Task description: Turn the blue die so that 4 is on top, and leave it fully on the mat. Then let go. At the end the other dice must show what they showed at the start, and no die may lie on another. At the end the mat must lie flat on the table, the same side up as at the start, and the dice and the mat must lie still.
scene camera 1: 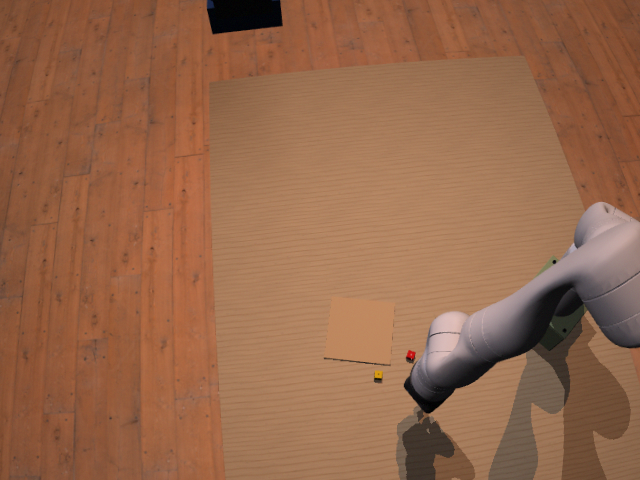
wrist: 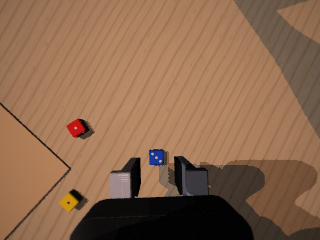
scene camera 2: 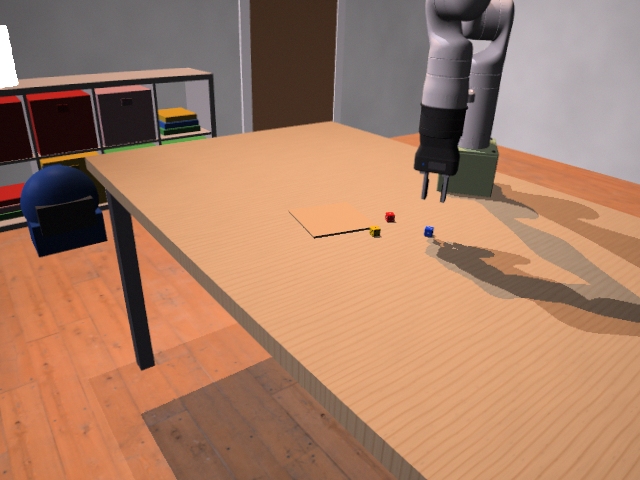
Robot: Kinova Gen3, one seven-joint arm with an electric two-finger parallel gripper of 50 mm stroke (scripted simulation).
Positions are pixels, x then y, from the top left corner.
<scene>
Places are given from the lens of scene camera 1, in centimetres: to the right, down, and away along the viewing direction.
tan mat (scene camera 1: 359, 330): 8, 19, 124
</scene>
